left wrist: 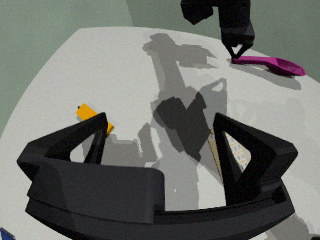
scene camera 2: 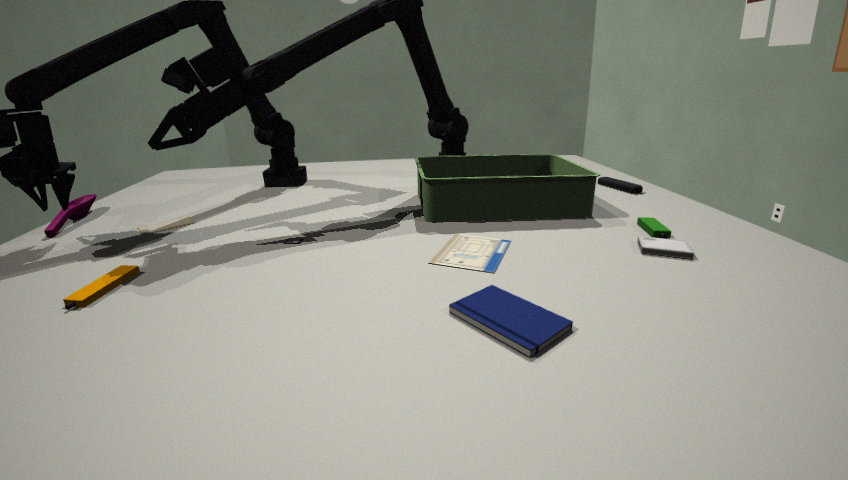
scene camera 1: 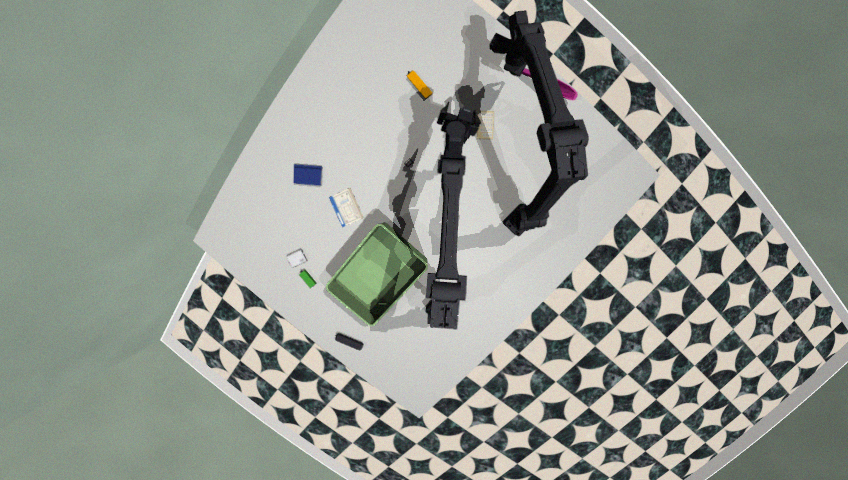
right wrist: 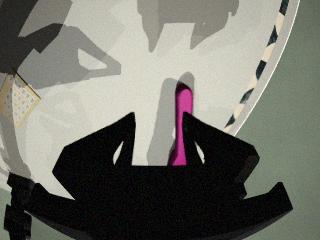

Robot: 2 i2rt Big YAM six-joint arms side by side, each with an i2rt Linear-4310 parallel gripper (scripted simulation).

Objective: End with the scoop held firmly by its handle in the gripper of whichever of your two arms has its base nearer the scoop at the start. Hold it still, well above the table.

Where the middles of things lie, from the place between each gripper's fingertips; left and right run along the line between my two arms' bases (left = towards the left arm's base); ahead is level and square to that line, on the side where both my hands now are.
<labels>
Right now my right hand (scene camera 2: 55, 210) is 150 mm past the magenta scoop (right wrist: 183, 94), 70 mm to the left of it and 50 mm above it. The rest, counted from my right hand: silver box (scene camera 2: 648, 245) 240 mm ahead, 1240 mm to the left, 70 mm below.
The magenta scoop is 36 cm to the right of my left hand (scene camera 2: 152, 147), 20 cm behind it and 18 cm below it. Round my left hand: silver box: 95 cm to the left, 19 cm below, 19 cm ahead.
</labels>
